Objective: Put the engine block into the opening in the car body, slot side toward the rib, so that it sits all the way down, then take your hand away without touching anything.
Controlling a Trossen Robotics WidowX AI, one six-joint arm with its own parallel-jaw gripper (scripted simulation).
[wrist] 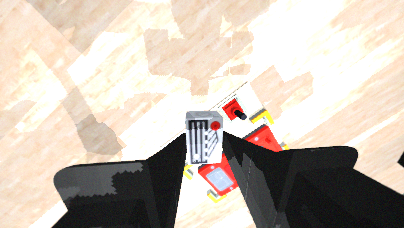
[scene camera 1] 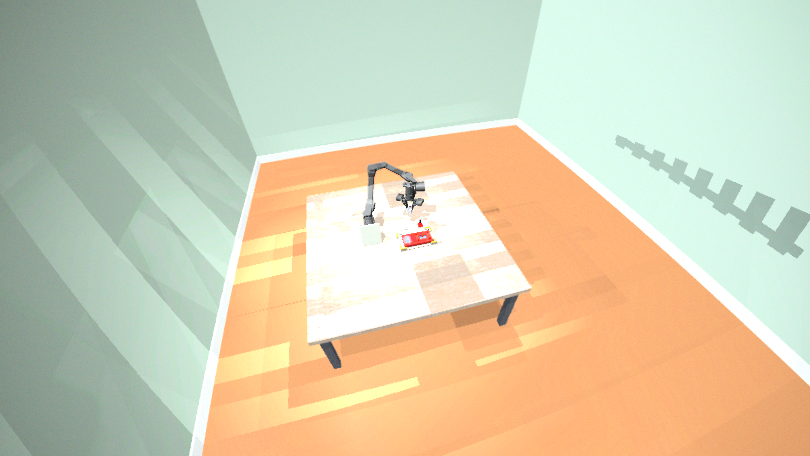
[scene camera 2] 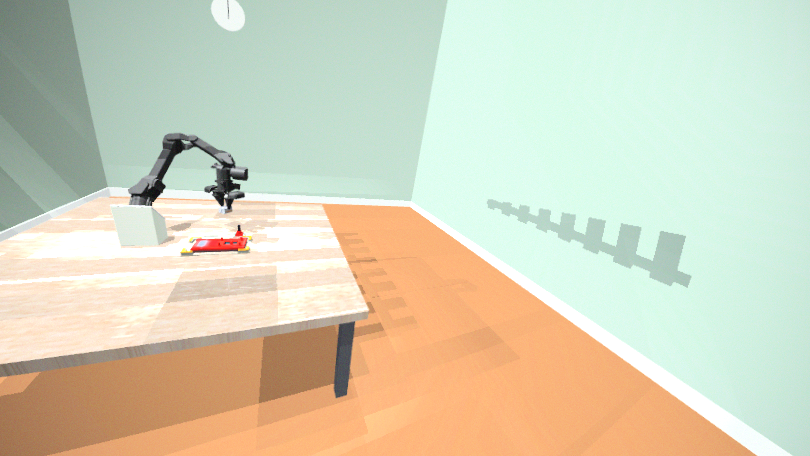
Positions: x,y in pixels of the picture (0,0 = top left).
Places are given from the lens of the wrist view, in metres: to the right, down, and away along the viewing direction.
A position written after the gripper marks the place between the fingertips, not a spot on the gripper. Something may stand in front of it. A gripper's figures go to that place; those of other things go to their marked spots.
gripper (wrist: 203,136): 0.00, 0.02, 0.11
engine block (wrist: 204,129): 0.00, 0.01, 0.10
car body (wrist: 219,176): 0.04, 0.16, 0.27
The marked spots on the car body and the engine block are 0.23 m apart.
